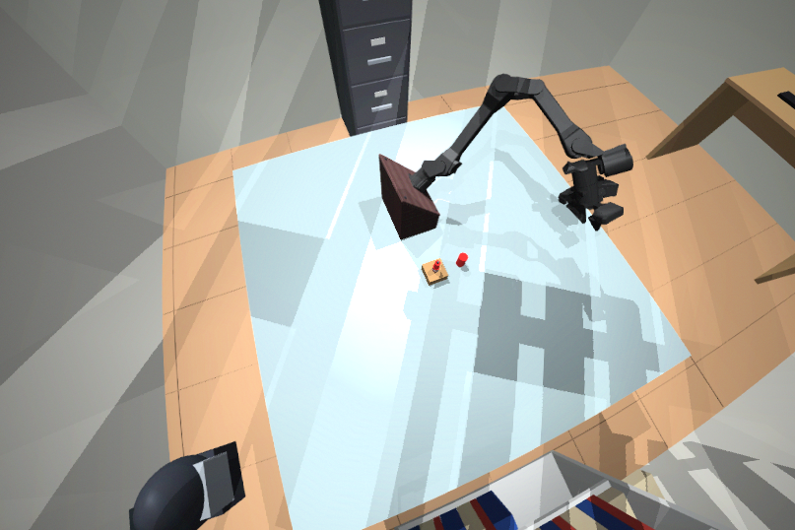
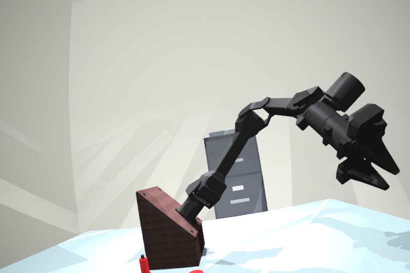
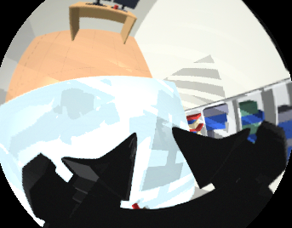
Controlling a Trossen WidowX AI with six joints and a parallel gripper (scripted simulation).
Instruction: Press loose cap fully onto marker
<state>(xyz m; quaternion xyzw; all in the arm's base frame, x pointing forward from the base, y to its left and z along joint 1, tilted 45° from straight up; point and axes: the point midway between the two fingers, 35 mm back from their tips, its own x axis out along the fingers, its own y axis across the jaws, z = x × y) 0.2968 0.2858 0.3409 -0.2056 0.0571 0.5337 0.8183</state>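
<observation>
Now: the red cap 37 cm to the right of my gripper tip, 15 cm below it and 4 cm behind it.
</observation>
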